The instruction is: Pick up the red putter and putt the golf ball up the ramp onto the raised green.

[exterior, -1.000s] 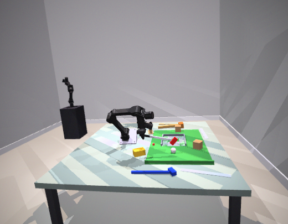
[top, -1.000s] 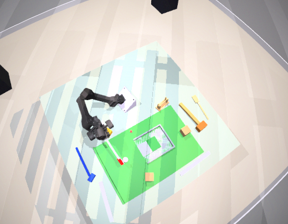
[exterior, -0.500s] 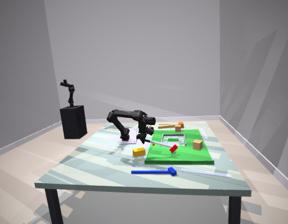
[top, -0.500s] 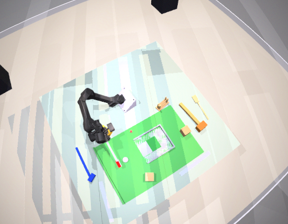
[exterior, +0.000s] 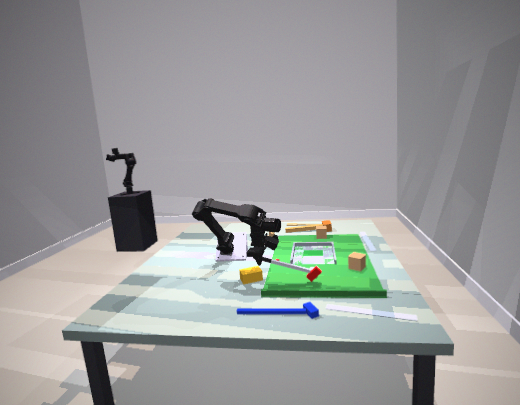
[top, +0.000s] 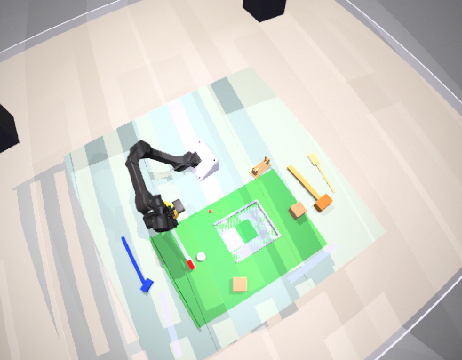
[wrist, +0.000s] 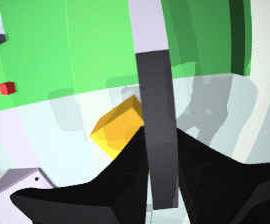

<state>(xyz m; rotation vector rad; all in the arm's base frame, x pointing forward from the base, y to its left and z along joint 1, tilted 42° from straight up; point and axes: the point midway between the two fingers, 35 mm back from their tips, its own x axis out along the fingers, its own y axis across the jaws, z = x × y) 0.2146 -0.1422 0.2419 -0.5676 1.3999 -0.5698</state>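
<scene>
Now: the yellow block 6 cm below my gripper tip, 5 cm behind it and 2 cm to the left of it. The rest, counted from my gripper tip: blue putter (24 cm to the right, 10 cm ahead, 7 cm below); white golf ball (23 cm ahead, 6 cm below, 5 cm to the left); small red cube (20 cm to the left, 7 cm below, 5 cm ahead).
</scene>
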